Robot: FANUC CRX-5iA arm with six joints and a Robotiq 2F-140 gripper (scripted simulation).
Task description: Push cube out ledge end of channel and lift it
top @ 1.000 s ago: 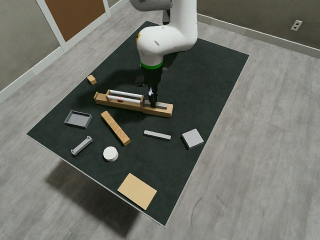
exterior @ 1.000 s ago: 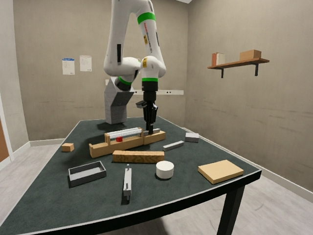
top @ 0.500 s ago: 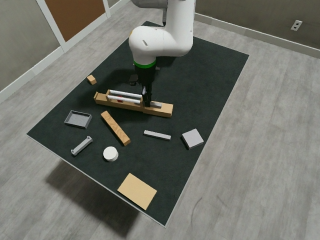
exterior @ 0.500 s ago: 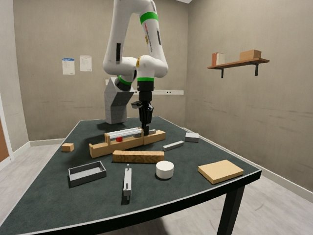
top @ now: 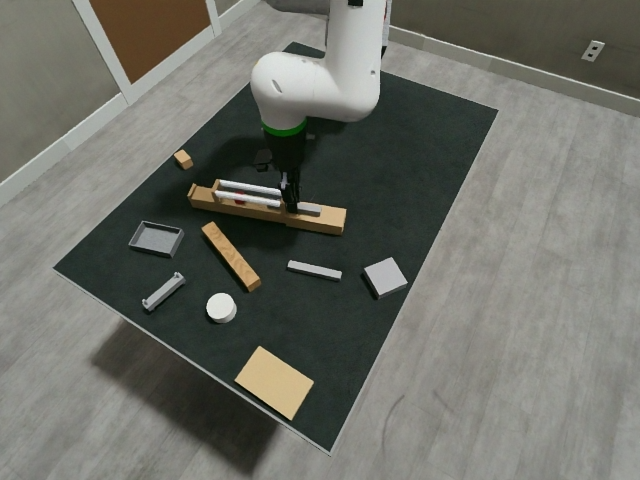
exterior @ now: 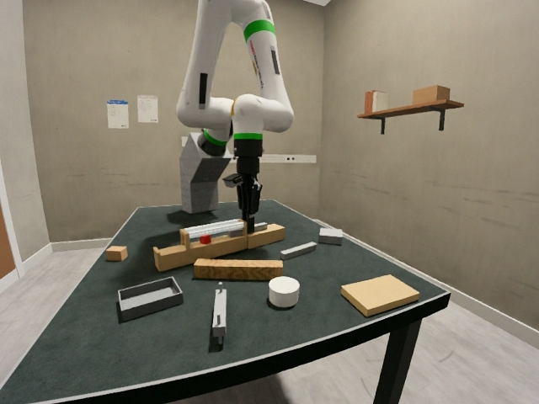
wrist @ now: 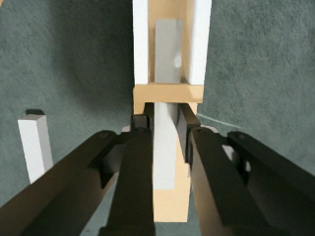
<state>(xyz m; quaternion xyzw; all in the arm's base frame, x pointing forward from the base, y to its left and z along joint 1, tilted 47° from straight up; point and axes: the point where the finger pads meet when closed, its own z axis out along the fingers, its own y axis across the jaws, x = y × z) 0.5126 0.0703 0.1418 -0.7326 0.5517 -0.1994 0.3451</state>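
The grey stick is 15 cm to the left of my hand, 10 cm ahead of it and 7 cm below it. Also, from my hand: grey square block: 31 cm to the left, 7 cm below, 1 cm ahead; red cube: 14 cm to the right, 7 cm ahead, 3 cm below; wooden beam: 20 cm ahead, 7 cm below, 5 cm to the right.
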